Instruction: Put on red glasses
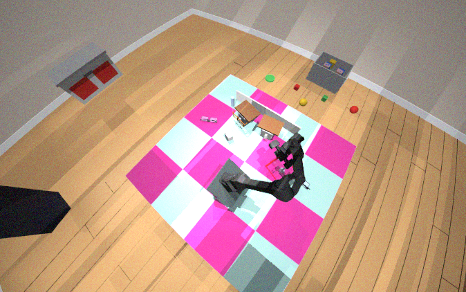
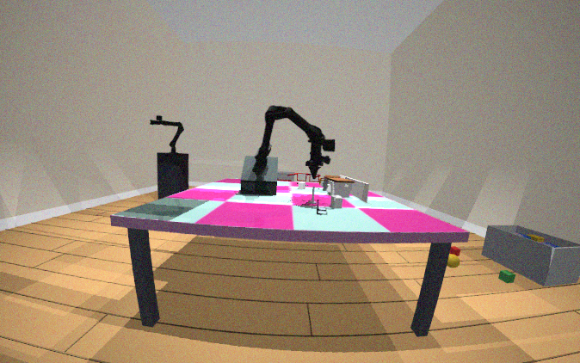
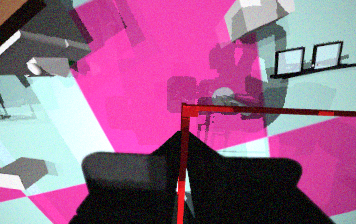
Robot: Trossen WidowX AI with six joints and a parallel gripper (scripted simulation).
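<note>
The grey stand is 9 cm below my gripper tip, 7 cm to the right of it and 2 cm behind it. From my gripper tip the other things lie so: grey panel 34 cm ahead, 24 cm to the left, 6 cm below.
</note>
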